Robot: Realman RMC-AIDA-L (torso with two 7-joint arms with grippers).
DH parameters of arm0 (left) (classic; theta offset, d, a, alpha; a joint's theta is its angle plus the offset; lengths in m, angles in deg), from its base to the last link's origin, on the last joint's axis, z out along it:
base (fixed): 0 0 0 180
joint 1: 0 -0.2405 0 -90
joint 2: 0 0 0 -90
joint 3: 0 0.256 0 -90
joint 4: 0 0 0 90
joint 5: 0 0.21 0 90
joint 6: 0 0 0 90
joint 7: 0 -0.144 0 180
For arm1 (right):
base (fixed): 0 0 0 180
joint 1: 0 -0.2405 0 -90
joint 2: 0 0 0 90
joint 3: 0 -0.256 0 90
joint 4: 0 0 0 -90
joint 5: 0 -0.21 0 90
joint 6: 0 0 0 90
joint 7: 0 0.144 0 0
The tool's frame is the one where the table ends.
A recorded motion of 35 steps. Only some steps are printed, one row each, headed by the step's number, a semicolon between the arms.
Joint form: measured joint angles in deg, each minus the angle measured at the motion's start. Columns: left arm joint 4, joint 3, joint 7, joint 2, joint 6, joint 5, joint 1; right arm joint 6, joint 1, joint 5, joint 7, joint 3, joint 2, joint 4.
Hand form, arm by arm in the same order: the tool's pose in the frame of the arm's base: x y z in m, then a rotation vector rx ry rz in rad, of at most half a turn. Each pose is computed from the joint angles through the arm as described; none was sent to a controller.
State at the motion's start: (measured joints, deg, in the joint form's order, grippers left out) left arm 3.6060 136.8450 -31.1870 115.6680 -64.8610 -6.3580 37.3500; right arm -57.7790 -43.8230 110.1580 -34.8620 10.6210 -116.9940 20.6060
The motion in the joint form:
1: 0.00 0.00 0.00 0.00 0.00 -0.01 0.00; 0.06 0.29 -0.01 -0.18 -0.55 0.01 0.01
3: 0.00 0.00 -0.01 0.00 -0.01 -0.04 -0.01; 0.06 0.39 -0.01 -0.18 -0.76 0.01 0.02
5: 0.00 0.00 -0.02 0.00 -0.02 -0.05 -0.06; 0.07 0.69 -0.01 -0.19 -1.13 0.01 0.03
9: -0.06 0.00 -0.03 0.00 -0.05 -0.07 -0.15; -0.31 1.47 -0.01 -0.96 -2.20 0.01 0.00
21: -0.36 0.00 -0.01 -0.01 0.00 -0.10 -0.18; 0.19 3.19 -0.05 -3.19 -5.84 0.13 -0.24
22: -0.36 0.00 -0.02 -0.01 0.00 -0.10 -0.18; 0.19 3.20 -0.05 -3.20 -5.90 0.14 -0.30
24: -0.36 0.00 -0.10 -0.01 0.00 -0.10 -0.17; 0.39 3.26 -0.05 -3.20 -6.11 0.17 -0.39
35: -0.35 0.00 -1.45 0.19 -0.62 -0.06 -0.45; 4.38 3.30 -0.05 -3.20 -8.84 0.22 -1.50
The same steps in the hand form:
1: -0.2710 0.3460 -0.0714 -2.1603 0.9447 -0.1393; 0.2167 0.3273 -0.1317 -2.2703 -0.7178 0.3212
3: -0.2710 0.3460 -0.0714 -2.1599 0.9443 -0.1394; 0.2170 0.3274 -0.1314 -2.2685 -0.7127 0.3213
5: -0.2713 0.3458 -0.0713 -2.1601 0.9434 -0.1391; 0.2182 0.3271 -0.1310 -2.2657 -0.7013 0.3199
9: -0.2721 0.3454 -0.0712 -2.1606 0.9415 -0.1376; 0.2204 0.3268 -0.1289 -2.2474 -0.6871 0.3169
21: -0.2739 0.3453 -0.0705 -2.1624 0.9384 -0.1299; 0.2284 0.3306 -0.1224 -2.1989 -0.6436 0.2761
22: -0.2739 0.3453 -0.0705 -2.1623 0.9386 -0.1298; 0.2286 0.3309 -0.1221 -2.1976 -0.6433 0.2749
24: -0.2738 0.3453 -0.0705 -2.1616 0.9403 -0.1292; 0.2296 0.3317 -0.1215 -2.1965 -0.6392 0.2690
35: -0.2731 0.3427 -0.0718 -2.1494 0.9632 -0.1322; 0.2397 0.3421 -0.1178 -2.1957 -0.5880 0.1833

